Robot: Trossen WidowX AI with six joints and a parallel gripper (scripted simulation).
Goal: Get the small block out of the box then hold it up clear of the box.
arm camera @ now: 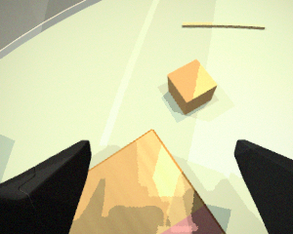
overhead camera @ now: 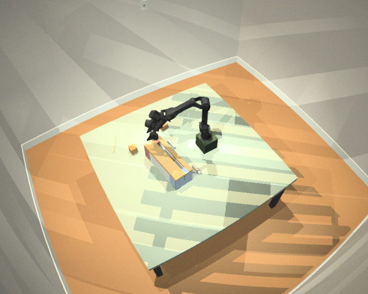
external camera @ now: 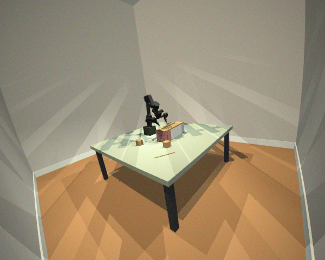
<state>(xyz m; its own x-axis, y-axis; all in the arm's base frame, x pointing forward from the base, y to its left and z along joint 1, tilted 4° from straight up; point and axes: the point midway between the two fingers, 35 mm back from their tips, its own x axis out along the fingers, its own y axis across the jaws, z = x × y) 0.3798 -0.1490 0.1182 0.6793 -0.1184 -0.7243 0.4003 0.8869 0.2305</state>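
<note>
My gripper tip is 17 cm to the right of the long box, 14 cm above it and 10 cm past it. From my gripper tip the other things lie so: block: 19 cm to the left, 11 cm below, 9 cm behind; then thin wooden stick: 24 cm to the right, 21 cm ahead, 19 cm below.
</note>
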